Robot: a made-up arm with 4 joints.
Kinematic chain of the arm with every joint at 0, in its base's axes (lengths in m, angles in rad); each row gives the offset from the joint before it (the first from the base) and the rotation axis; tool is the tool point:
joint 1: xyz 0 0 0.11 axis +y
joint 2: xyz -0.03 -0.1 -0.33 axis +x
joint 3: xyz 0 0.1 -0.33 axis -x
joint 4: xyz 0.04 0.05 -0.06 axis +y
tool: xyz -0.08 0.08 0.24
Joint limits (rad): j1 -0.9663..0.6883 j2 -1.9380..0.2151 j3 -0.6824..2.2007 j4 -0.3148..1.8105
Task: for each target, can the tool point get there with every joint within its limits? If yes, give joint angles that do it. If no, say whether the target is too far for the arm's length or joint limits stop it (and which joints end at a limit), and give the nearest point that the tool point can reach.
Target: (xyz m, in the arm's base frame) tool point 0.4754 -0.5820 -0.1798
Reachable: yes | joints -0.6836 -1.5614 1.7941 1.0886
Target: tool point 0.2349 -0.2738 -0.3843
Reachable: yes | joints -0.1301 -1.6032 -0.2255 1.0005
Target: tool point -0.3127 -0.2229 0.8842
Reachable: no: joint limits stop it (at a limit: joint 1, joint 2, joint 3, joint 4) | nearest point 0.2924 -0.4815 0.2266 | short by 0.930 m
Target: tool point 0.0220 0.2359 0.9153
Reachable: no: joint limits stop it (at a limit: joint 1, joint 2) | nearest point 0.4583 0.0977 -0.0054 | short by 1.028 m
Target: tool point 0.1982 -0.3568 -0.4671
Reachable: yes | joints -0.2946 -1.6831 0.5028 0.3698
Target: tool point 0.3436 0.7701 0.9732
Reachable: no: too far | nearest point 0.6047 0.1799 0.0109 | short by 1.159 m
